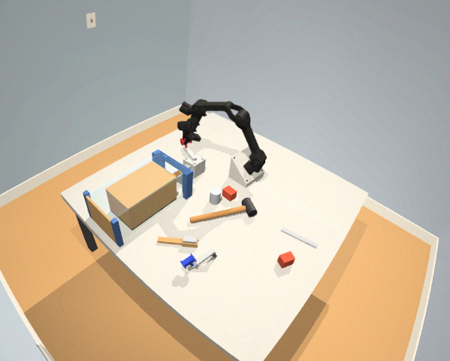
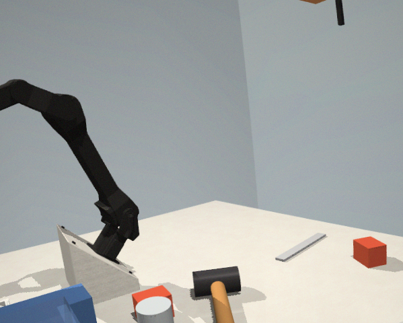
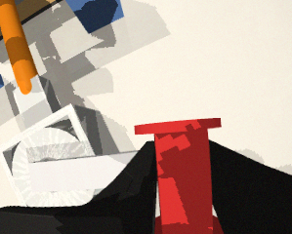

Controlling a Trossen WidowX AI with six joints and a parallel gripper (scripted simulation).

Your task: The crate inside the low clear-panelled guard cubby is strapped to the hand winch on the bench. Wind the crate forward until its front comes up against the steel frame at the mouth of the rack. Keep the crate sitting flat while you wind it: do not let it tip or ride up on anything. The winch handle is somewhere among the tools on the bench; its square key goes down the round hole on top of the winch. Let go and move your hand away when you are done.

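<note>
My gripper tip is now 40 mm to the right of the grey crank bar and 30 mm above it. From my gripper tip the other things lie so: grey winch: 100 mm below, 90 mm to the left, 10 mm ahead; blue frame: 180 mm ahead, 90 mm to the left, 30 mm below; red knob: 10 mm to the left, 10 mm behind.
</note>
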